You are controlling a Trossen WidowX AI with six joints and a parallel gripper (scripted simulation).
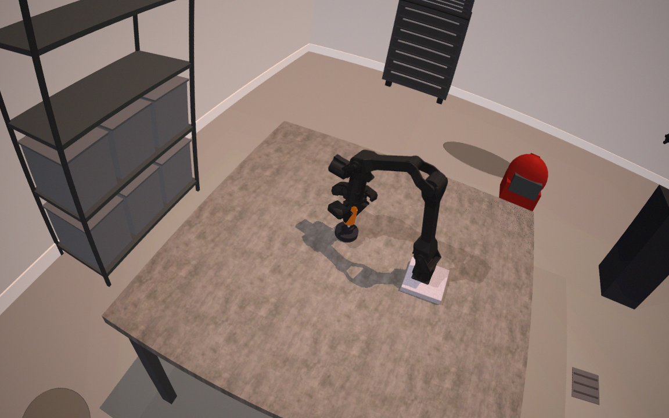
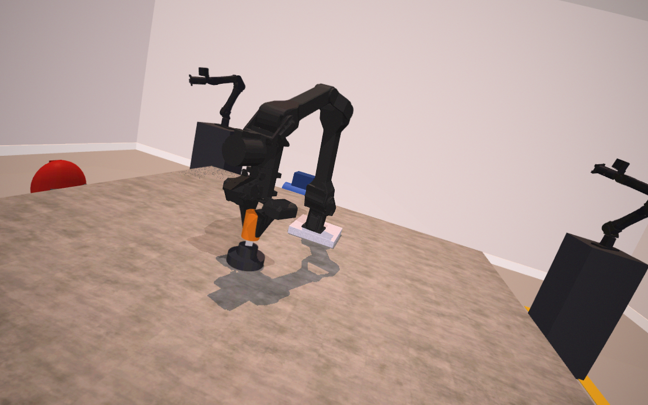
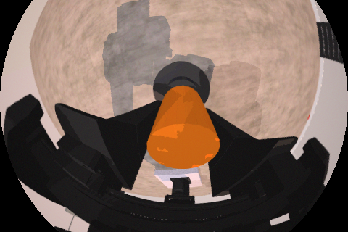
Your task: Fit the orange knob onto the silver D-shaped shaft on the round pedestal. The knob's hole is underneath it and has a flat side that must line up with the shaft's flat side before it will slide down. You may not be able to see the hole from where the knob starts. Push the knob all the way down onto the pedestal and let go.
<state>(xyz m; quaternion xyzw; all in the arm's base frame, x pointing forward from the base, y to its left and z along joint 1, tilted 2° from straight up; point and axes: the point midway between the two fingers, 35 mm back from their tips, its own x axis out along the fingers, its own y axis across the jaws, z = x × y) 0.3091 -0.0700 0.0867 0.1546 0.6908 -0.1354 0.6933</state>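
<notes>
Now: gripper tip 40 mm above the round pedestal. The rest, counted from my gripper tip: orange knob (30 mm above).
</notes>
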